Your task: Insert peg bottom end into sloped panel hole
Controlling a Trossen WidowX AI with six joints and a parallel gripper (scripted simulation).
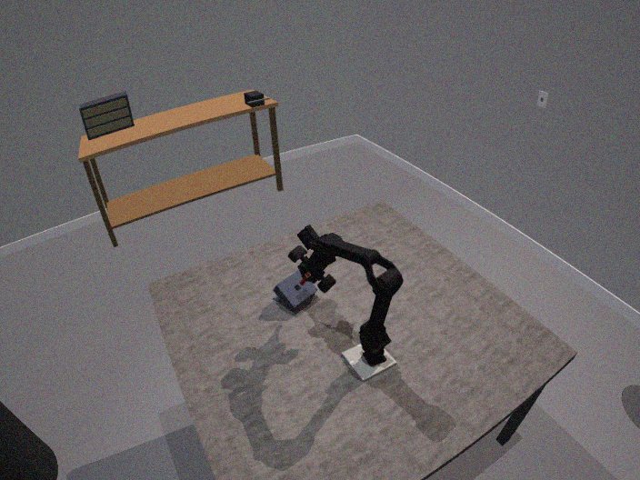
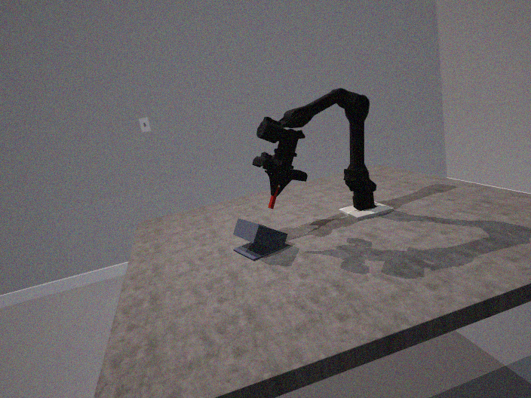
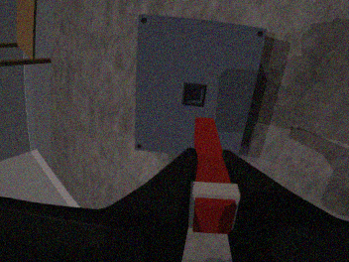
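My gripper tip is 70 mm short of the grey sloped panel, 20 mm to the right of it and 110 mm above it. Also, from my gripper tip: red peg (10 mm behind, 10 mm above).
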